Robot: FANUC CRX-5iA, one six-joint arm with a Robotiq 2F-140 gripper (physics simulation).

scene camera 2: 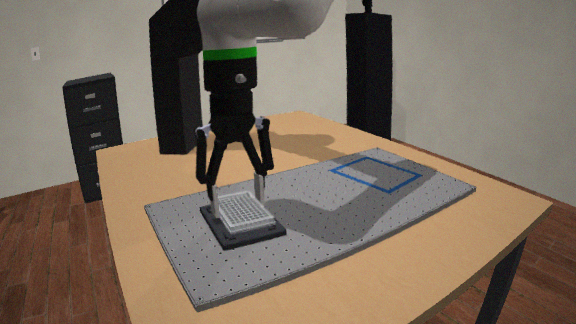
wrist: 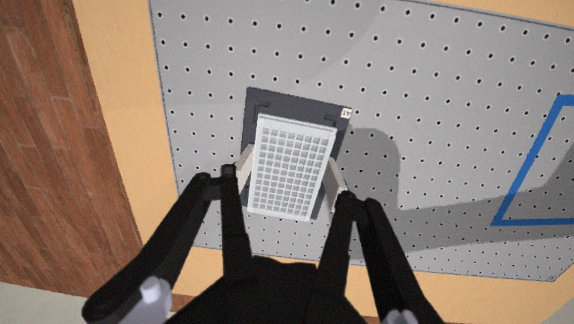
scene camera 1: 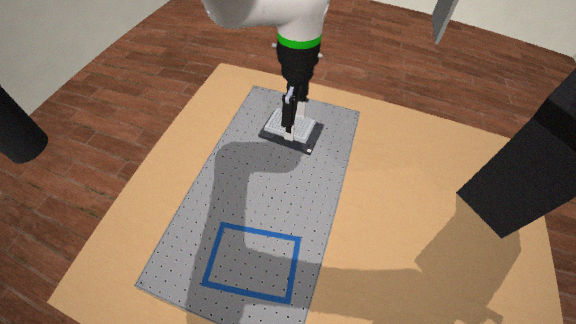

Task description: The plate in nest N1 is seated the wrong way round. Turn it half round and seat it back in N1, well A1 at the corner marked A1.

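The white well plate (scene camera 1: pixel 275 122) (scene camera 2: pixel 247 212) (wrist: pixel 290 200) is level between the fingertips of my gripper (scene camera 1: pixel 295 121) (scene camera 2: pixel 237 196) (wrist: pixel 289 161), which is shut on its long sides. It is over the dark nest (scene camera 1: pixel 315 137) (scene camera 2: pixel 215 227) (wrist: pixel 295 107), roughly in line with it. In the wrist view a strip of nest with two corner guides shows beyond the plate's far short edge, and the plate's near end reaches past the nest's visible surface. The A1 label (scene camera 1: pixel 309 150) (wrist: pixel 346 113) is at a nest corner. Any gap below the plate and the plate's own A1 corner cannot be made out.
The nest is on a grey perforated board (scene camera 1: pixel 280 195) (scene camera 2: pixel 310 200) (wrist: pixel 200 117) on a wooden table (scene camera 1: pixel 400 200) (scene camera 2: pixel 130 170). A blue rectangle outline (scene camera 1: pixel 295 270) (scene camera 2: pixel 405 183) (wrist: pixel 525 170) is towards the board's other end. A dark block (scene camera 1: pixel 520 165) stands at the right in scene camera 1.
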